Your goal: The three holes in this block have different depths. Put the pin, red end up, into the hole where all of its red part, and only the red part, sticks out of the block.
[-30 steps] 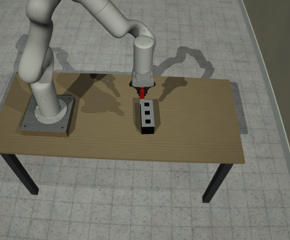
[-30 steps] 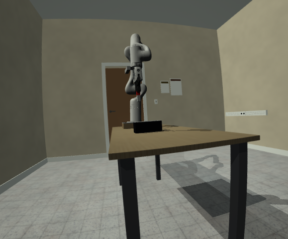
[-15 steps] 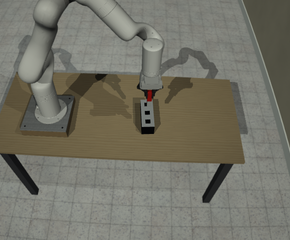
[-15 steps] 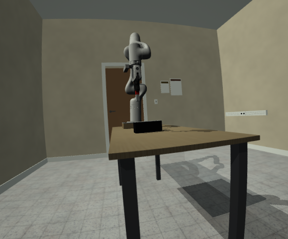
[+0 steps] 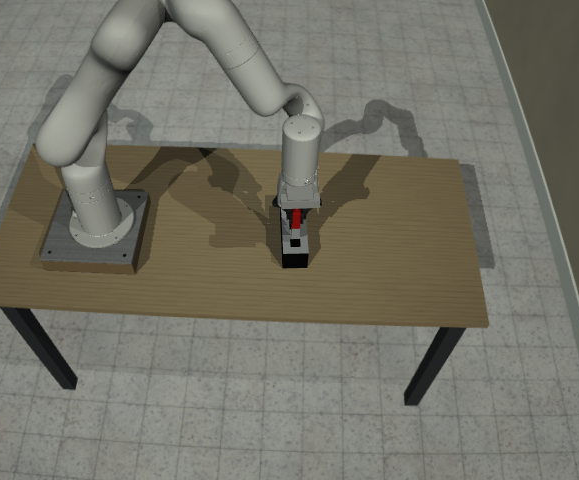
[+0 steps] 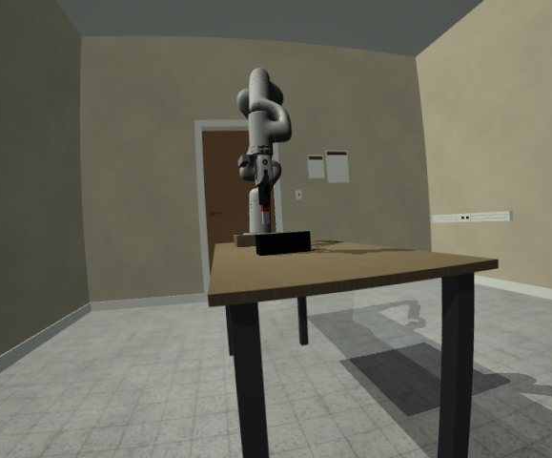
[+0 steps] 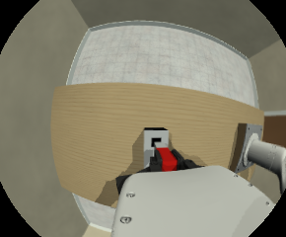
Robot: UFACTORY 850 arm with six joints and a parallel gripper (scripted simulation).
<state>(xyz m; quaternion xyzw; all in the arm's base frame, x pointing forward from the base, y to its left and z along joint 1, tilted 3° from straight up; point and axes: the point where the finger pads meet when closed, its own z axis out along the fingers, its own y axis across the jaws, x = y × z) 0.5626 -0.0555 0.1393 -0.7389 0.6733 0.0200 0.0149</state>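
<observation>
The black block lies 60 mm to the left of my hand and 160 mm below it. Also, from my hand: pin: 10 mm below.
</observation>
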